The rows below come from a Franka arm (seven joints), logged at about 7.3 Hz.
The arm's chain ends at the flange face. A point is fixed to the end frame.
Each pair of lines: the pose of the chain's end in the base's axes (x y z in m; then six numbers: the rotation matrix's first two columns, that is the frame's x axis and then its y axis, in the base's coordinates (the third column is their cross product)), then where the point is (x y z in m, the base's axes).
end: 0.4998, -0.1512, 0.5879, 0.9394, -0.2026, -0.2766, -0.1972, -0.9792, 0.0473
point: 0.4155 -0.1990 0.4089
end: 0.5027, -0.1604, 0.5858, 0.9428, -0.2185, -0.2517, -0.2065, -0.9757, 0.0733
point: 0.4215 -0.2130 0.4067
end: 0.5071, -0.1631, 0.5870, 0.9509, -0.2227, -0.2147, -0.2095, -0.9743, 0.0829
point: 0.4322 -0.2188 0.4061
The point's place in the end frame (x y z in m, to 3 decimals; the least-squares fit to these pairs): -0.020 0.055 0.195
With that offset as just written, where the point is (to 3 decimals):
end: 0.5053, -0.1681, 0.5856, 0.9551, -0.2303, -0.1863, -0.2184, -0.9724, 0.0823
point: 0.435 -0.224 0.403
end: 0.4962, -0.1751, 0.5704, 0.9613, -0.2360, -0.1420, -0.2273, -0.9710, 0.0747
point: 0.434 -0.231 0.385
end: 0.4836, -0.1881, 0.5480, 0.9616, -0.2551, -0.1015, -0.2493, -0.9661, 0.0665
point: 0.428 -0.244 0.360
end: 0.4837, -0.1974, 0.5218, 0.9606, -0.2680, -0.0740, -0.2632, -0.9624, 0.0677
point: 0.433 -0.254 0.333
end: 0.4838, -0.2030, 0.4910, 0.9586, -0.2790, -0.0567, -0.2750, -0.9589, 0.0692
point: 0.435 -0.260 0.302
